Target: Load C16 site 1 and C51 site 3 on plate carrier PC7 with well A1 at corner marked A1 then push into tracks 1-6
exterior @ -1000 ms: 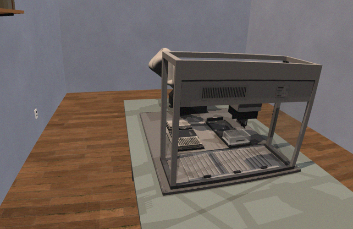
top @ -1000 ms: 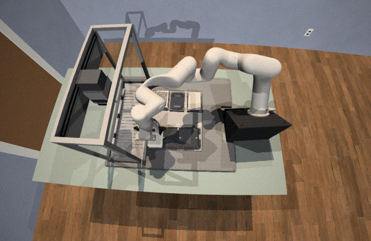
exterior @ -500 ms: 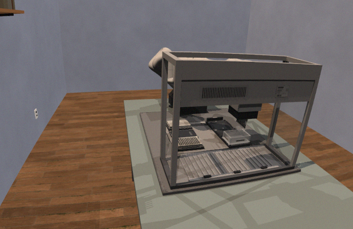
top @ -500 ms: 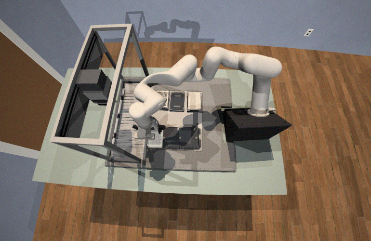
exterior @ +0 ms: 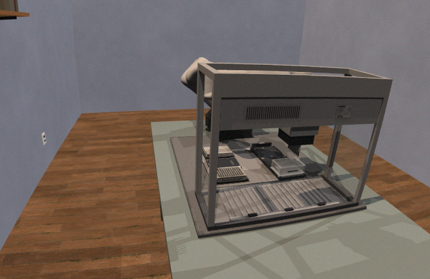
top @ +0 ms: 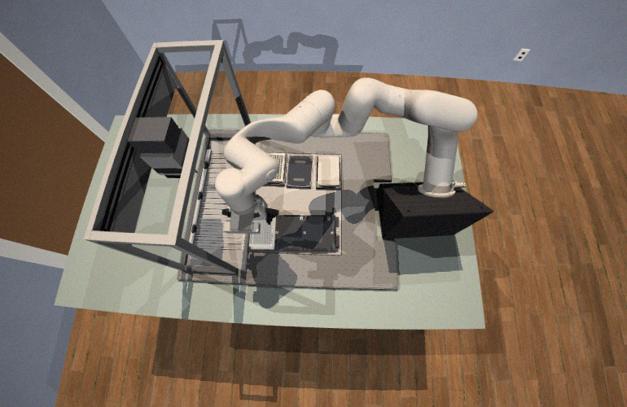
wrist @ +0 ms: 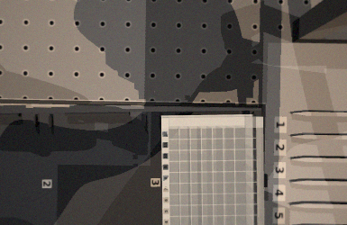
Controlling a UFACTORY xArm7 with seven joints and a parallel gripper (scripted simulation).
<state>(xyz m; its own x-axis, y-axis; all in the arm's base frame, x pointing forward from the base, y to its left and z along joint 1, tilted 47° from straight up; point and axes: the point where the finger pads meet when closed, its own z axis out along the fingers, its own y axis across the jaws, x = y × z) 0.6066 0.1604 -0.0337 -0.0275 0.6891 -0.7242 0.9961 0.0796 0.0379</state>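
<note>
Now: the dark nest S1 26 cm to the right of my hand, 24 cm behind it and 16 cm below it. The rest, counted from my hand: nest S2: 26 cm to the right, 16 cm below, 12 cm behind; dark plate carrier PC7: 15 cm below, 11 cm behind.
</note>
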